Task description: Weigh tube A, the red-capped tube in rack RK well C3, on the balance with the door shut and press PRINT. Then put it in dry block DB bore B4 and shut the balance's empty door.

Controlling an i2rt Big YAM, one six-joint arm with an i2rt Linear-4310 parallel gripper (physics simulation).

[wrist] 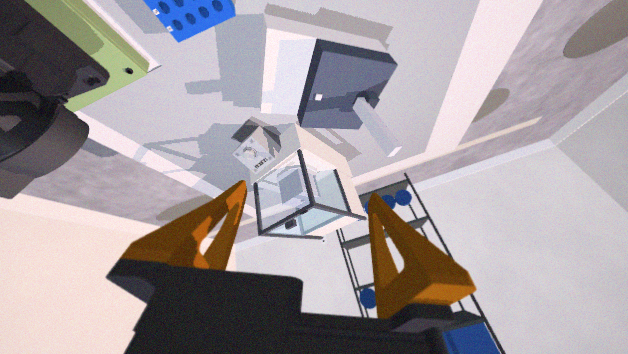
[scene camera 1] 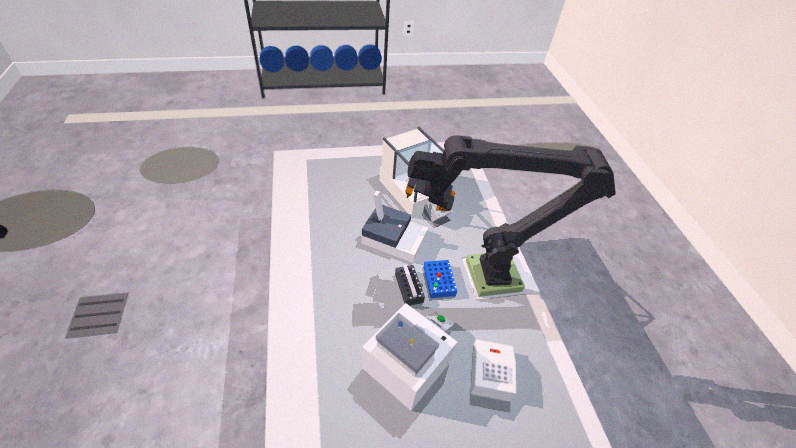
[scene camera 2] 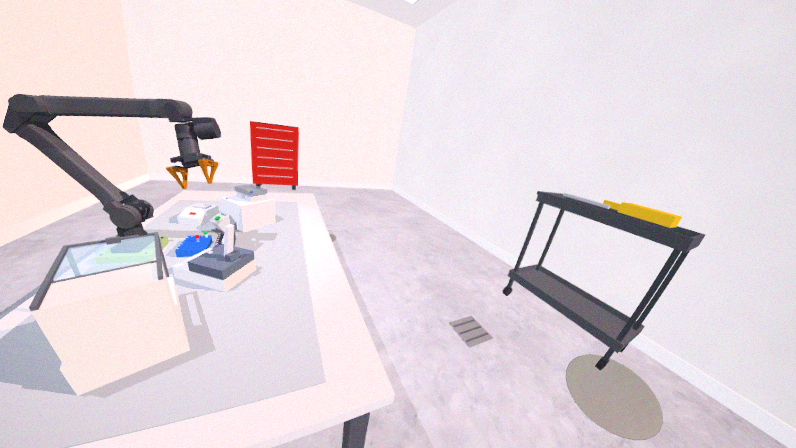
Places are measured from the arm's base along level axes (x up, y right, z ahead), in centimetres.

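Pixels of known places: gripper, fingertip midpoint: (wrist: 308, 192) (scene camera 1: 422, 202) (scene camera 2: 197, 186); arm's base at its link origin: (wrist: 29, 44) (scene camera 1: 494, 270).
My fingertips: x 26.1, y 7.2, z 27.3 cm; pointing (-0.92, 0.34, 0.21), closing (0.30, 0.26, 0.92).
For each thing: its top centre in the pictures, then the offset to it from my fingertips. "spot": a spot on its surface instead.
- blue rack at its top centre: (scene camera 1: 440, 275) (scene camera 2: 194, 242) dy -9.0, dx -25.7, dz -8.0 cm
- green-capped tube at its top centre: (scene camera 1: 436, 284) (scene camera 2: 205, 231) dy -13.9, dx -23.2, dz -5.4 cm
- balance at its top centre: (wrist: 307, 229) (scene camera 2: 110, 247) (scene camera 1: 425, 153) dy +31.8, dx -6.4, dz -5.9 cm
- PRINT box at a spot on its surface: (wrist: 254, 154) spot: dy +19.2, dx -21.9, dz -11.6 cm
- black block with holes, top centre: (scene camera 1: 410, 279) (scene camera 2: 225, 235) dy -11.5, dx -23.9, dz +2.6 cm
- large white box at its top centre: (scene camera 1: 422, 323) (scene camera 2: 238, 189) dy -35.1, dx -9.7, dz +3.0 cm
- keypad device at its top centre: (scene camera 1: 496, 361) (scene camera 2: 198, 206) dy -41.5, dx -21.7, dz -18.4 cm
Tube A, with its red cap (scene camera 1: 438, 274) (scene camera 2: 196, 237), stands in the blue rack (scene camera 1: 452, 291) (scene camera 2: 189, 246) (wrist: 182, 36), close to a green-capped tube (scene camera 1: 436, 284) (scene camera 2: 205, 233). My gripper (scene camera 1: 426, 203) (scene camera 2: 197, 184) (wrist: 308, 192) is open and empty, high above the table and apart from the rack. The balance (scene camera 1: 388, 161) (scene camera 2: 122, 328) (wrist: 327, 156) has a dark-framed glass chamber; whether its door is shut I cannot tell. The PRINT box (scene camera 1: 438, 215) (wrist: 254, 154) stands beside it, partly hidden by the arm in scene camera 1. A black block with holes (scene camera 1: 409, 284) lies beside the rack.
A device with a dark top and upright lever (scene camera 1: 386, 227) (scene camera 2: 221, 266) (wrist: 345, 82) stands between the balance and rack. A large white box (scene camera 1: 413, 384) (scene camera 2: 256, 214) and a keypad device (scene camera 1: 494, 370) (scene camera 2: 194, 215) stand on the rack's other side. The arm's green base plate (scene camera 1: 473, 269) is beside the rack.
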